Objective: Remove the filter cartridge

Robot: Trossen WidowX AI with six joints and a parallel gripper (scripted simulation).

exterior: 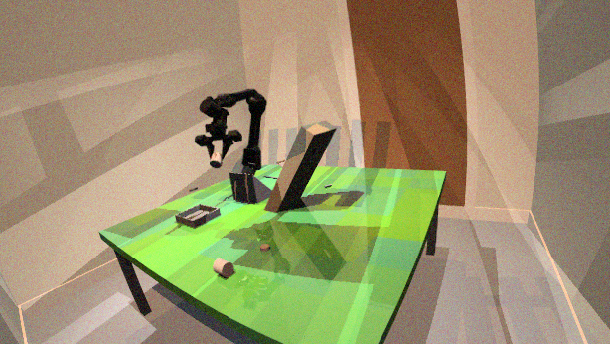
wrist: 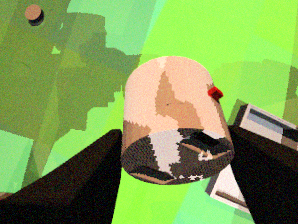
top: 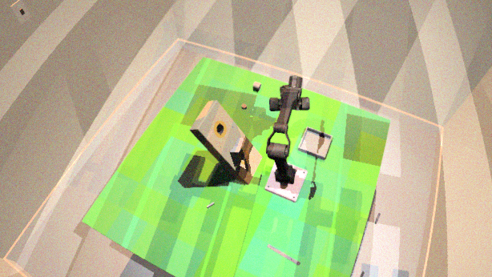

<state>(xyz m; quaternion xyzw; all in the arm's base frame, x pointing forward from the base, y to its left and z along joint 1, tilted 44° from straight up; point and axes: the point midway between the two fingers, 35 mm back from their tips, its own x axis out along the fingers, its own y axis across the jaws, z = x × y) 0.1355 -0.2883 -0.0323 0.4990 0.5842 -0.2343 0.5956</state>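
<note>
Right now the dark-rimmed tray is 250 mm below my gripper tip, 180 mm behind it and 40 mm to the right of it. Round my gripper tip: tan service panel: 270 mm to the left, 180 mm ahead, 80 mm below; small disc: 290 mm ahead, 260 mm below, 90 mm to the right; round filter cartridge: right at my gripper tip.
</note>
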